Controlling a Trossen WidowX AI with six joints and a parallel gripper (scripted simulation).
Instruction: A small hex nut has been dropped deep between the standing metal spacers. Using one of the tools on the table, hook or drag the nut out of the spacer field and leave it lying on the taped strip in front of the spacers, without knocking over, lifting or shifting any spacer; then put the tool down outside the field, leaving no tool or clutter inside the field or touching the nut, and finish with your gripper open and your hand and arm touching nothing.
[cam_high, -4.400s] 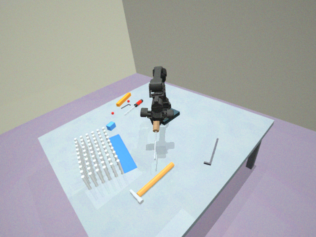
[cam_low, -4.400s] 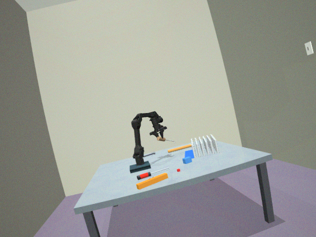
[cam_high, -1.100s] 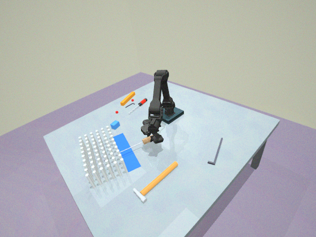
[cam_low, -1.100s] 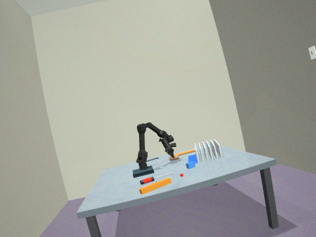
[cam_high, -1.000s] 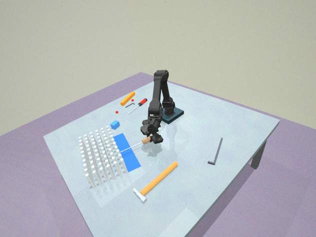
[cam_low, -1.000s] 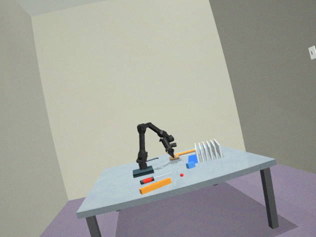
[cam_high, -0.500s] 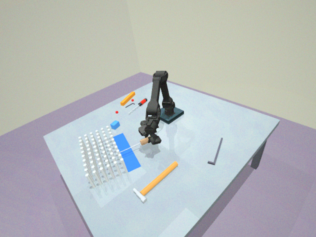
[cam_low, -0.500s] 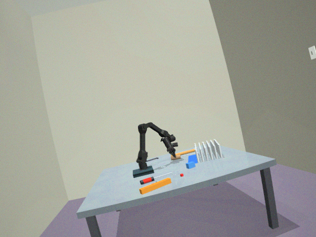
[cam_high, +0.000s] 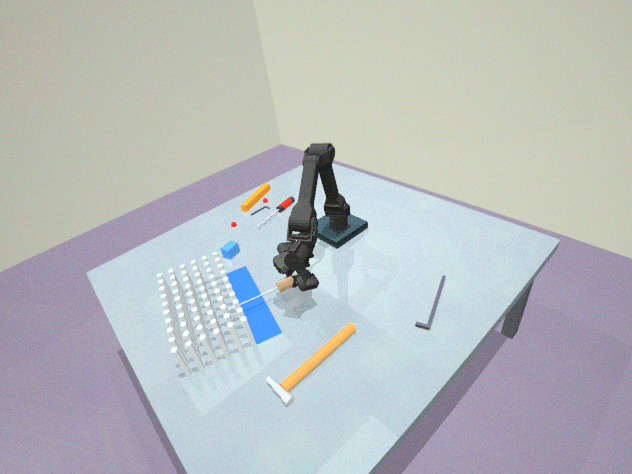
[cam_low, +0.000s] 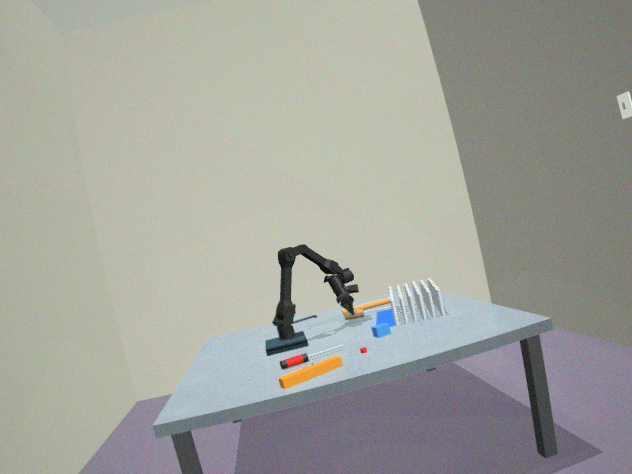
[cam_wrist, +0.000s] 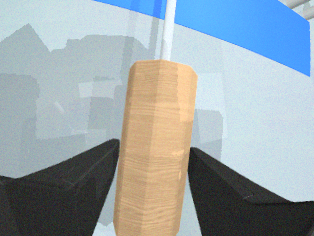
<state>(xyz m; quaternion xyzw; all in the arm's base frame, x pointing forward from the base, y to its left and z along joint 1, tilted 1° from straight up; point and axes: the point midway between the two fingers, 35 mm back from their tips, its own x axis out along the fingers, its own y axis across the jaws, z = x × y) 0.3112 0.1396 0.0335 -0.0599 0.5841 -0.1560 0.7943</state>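
Right now my gripper tip is 13 cm short of the blue taped strip, 6 cm to the left of it and 4 cm above it. Also, from my gripper tip: hex key: 55 cm to the right, 20 cm behind, 3 cm below; then thin-rod tool: 10 cm ahead, 2 cm to the right; then blue block: 35 cm to the right, 6 cm ahead, 2 cm below.
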